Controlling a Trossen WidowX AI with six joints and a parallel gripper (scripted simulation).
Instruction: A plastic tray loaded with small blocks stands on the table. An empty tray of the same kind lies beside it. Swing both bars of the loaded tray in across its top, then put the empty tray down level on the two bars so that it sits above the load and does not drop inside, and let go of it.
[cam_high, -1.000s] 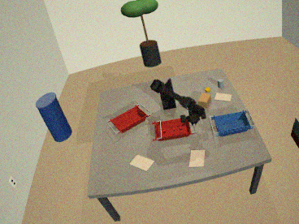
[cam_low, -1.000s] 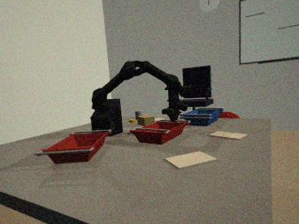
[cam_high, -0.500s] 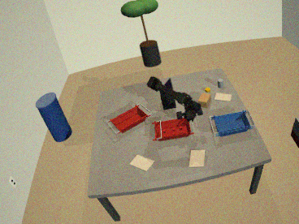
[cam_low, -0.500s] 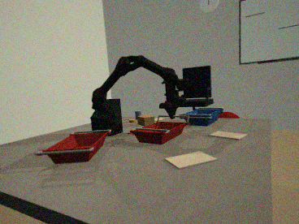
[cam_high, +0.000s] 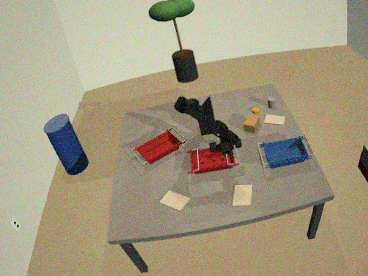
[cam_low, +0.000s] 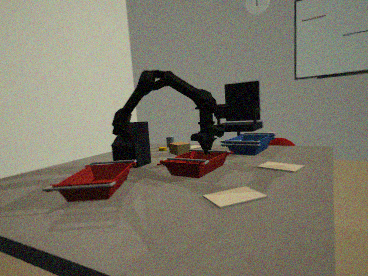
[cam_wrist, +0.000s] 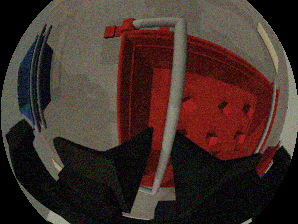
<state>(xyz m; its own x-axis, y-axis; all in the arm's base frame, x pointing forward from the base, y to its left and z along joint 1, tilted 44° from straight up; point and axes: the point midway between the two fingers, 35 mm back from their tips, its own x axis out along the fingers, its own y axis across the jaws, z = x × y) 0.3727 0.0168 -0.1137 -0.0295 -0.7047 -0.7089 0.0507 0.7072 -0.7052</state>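
My gripper tip is 220 mm past the red tray and 420 mm to the left of it. From my gripper tip the other things lie so: grey cylinder: 490 mm behind, 440 mm to the left, 10 mm below; small yellow piece: 460 mm behind, 300 mm to the left, 40 mm below; tan block: 290 mm behind, 230 mm to the left, 20 mm below.
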